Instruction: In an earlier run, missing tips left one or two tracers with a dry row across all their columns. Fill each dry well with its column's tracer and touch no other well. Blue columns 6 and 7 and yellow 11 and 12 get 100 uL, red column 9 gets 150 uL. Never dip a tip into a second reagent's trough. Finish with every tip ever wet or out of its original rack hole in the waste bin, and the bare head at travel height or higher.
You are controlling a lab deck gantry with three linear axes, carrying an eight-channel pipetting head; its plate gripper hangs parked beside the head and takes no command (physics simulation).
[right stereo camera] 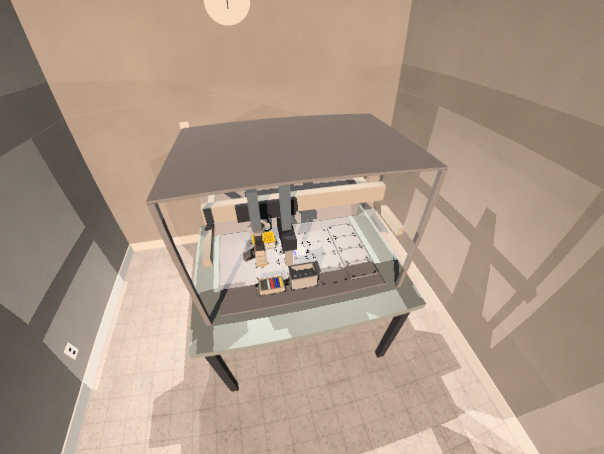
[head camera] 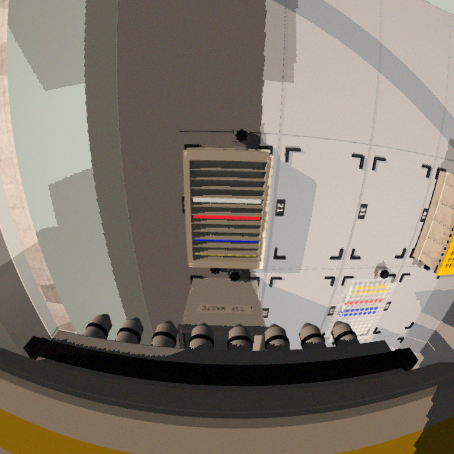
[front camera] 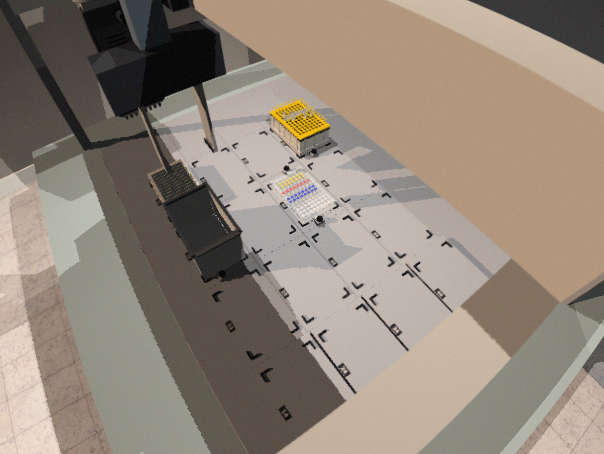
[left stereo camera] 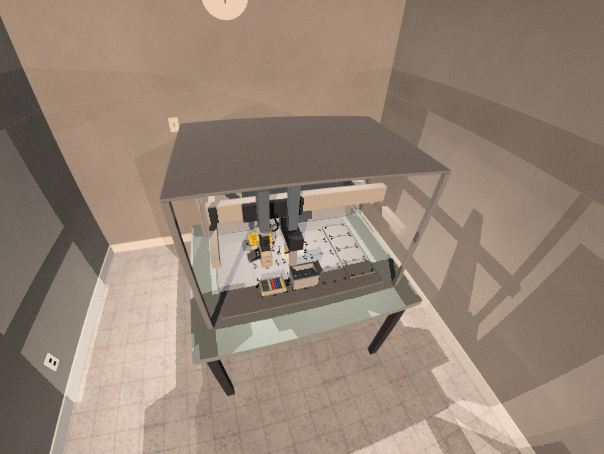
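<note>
The eight-channel head shows bare nozzles (head camera: 239, 337) without tips, high near the trough rack (head camera: 227, 155) (front camera: 175, 182) and the waste bin (head camera: 225, 300) (front camera: 220, 257) (left stereo camera: 306, 281). White, red, blue and yellow liquid lines show in the rack in the head view. My plate gripper (front camera: 190, 159) hangs beside the head, its two paddles wide apart and empty. The well plate (front camera: 317, 206) (head camera: 357, 327) has yellow, red and blue well columns; single dry wells are too small to tell. The yellow tip rack (front camera: 314, 125) (head camera: 448, 257) holds some pale tips; its exact holes are unclear.
The bin stands end to end with the trough rack at the deck's front edge. The plate lies between the bin and the tip rack. Black locating knobs (front camera: 320, 219) (head camera: 241, 134) stand by several items. A roof panel (left stereo camera: 300, 150) covers the deck on posts.
</note>
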